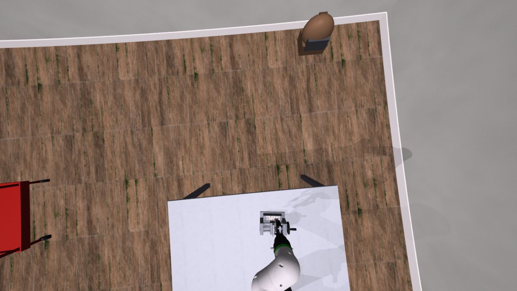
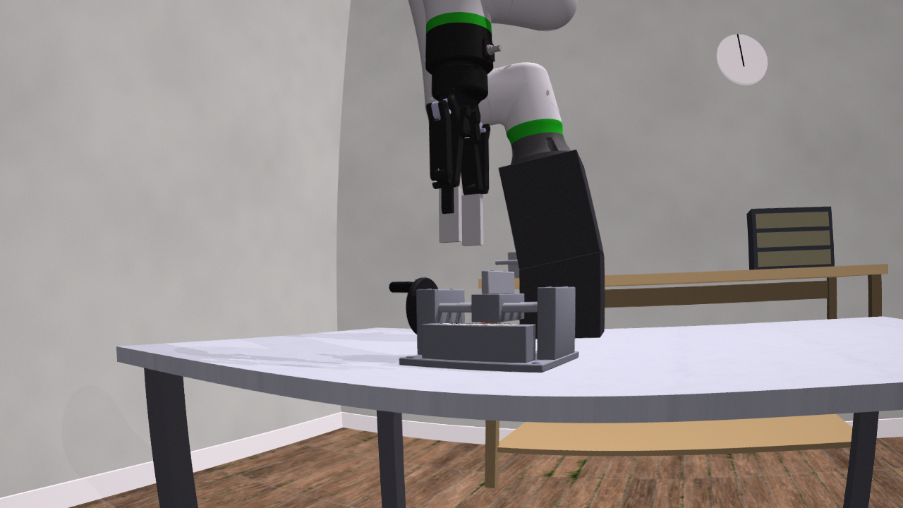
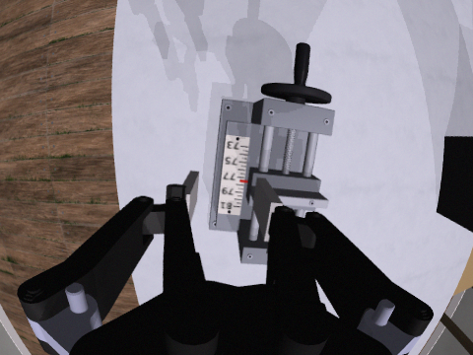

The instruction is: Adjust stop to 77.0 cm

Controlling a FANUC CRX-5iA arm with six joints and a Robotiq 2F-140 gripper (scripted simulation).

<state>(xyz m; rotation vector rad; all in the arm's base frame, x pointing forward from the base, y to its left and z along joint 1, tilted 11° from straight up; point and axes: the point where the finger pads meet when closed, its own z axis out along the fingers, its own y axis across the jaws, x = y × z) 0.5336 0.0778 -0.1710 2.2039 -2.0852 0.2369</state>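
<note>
The crank handle lies 60 mm behind my hand, 140 mm to the right of it and 80 mm below it. Round my hand: handwheel: 60 mm behind, 120 mm to the right, 90 mm below; stop carriage: 60 mm behind, 10 mm to the left, 100 mm below.
</note>
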